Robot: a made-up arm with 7 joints.
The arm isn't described. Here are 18 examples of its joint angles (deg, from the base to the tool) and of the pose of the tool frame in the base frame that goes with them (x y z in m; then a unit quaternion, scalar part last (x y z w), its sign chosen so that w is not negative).
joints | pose
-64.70 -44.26 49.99 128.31 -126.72 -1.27 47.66 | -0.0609 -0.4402 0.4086 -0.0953 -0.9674 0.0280 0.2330
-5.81 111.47 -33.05 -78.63 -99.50 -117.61 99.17 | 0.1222 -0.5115 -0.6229 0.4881 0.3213 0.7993 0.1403
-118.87 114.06 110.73 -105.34 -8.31 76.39 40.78 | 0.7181 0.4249 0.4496 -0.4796 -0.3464 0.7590 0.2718
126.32 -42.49 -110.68 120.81 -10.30 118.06 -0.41 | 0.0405 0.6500 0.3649 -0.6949 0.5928 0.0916 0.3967
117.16 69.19 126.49 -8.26 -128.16 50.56 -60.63 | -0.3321 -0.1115 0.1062 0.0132 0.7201 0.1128 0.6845
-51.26 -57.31 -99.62 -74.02 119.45 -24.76 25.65 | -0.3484 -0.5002 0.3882 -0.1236 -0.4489 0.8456 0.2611
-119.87 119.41 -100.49 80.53 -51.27 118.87 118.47 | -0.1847 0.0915 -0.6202 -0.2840 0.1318 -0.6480 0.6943
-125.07 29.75 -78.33 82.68 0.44 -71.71 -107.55 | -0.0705 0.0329 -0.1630 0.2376 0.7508 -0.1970 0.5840
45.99 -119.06 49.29 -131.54 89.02 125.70 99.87 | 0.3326 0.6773 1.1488 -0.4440 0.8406 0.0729 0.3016
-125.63 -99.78 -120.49 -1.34 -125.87 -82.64 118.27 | -0.3355 -0.4705 -0.7369 0.0707 -0.1236 0.1097 0.9837
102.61 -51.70 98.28 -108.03 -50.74 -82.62 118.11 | -0.8254 0.7524 -0.2437 -0.2536 0.3845 -0.1842 0.8683
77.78 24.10 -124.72 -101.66 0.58 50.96 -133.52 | -0.4519 -0.5006 0.3470 -0.6464 0.1461 0.7209 0.2025
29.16 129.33 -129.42 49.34 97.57 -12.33 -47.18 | 0.3793 0.0325 0.3148 -0.0565 -0.8082 -0.5353 0.2389
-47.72 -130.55 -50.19 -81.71 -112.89 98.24 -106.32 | 0.1206 -0.8328 0.4440 -0.9251 0.2883 -0.1422 0.2021
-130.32 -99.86 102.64 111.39 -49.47 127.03 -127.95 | -0.3702 -0.4376 -0.5162 0.1401 -0.0347 0.5890 0.7952
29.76 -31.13 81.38 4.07 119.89 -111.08 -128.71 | -0.1177 0.3751 0.5789 0.6319 -0.4166 0.5106 0.4079
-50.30 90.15 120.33 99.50 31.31 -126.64 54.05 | 0.3235 -0.5973 -0.0371 -0.3897 -0.6636 -0.3339 0.5443
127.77 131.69 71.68 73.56 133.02 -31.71 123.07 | 0.0843 0.3253 0.3594 0.7618 0.5873 -0.2549 0.0991
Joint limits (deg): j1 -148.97..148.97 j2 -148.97..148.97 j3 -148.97..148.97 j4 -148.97..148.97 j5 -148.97..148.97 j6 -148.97..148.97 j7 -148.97..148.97
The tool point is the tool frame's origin. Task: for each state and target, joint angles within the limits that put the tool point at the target. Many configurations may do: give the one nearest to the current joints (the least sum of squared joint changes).
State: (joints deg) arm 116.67 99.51 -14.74 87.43 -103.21 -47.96 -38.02
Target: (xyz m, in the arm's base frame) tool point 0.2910 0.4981 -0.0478
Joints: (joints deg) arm 148.93 108.61 -55.25 43.62 -92.27 -39.80 -51.18
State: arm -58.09 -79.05 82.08 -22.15 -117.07 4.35 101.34
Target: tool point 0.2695 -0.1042 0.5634
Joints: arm -30.19 -110.53 66.17 -25.57 -101.47 29.47 106.29
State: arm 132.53 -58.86 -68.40 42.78 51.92 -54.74 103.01
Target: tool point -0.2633 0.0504 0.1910
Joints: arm 137.93 -54.02 -64.63 65.00 49.18 -55.83 99.60
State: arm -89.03 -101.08 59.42 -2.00 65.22 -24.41 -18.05
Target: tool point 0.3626 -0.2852 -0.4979
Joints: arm -112.57 -118.06 63.51 0.29 56.04 -25.56 -11.35
